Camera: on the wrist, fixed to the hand. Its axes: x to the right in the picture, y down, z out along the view.
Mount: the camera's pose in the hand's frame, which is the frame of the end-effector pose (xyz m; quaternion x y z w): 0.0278 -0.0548 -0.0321 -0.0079 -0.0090 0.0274 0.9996
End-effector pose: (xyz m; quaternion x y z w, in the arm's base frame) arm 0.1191 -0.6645 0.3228 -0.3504 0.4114 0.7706 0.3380
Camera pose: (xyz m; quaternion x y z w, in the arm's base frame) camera 0.1572 -0.6623 0.2649 -0.3347 0.4117 0.7859 0.3177
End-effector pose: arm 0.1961 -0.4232 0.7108 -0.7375 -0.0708 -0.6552 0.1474
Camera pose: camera 0.1531 -0.3838 0.7482 -0.7462 -0.0467 -0.6448 0.1588
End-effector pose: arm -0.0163 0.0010 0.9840 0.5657 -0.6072 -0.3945 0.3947
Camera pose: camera 0.0326 -0.0305 0.9463 0.5421 -0.6228 -0.3934 0.4043
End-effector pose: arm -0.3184 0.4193 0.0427 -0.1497 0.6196 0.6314 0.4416
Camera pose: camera -0.3049 0.3916 -0.0194 -0.1305 0.6145 0.6495 0.4285
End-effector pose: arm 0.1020 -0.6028 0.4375 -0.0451 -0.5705 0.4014 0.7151
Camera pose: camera 0.1587 -0.6097 0.4767 -0.0627 -0.5786 0.4167 0.6983
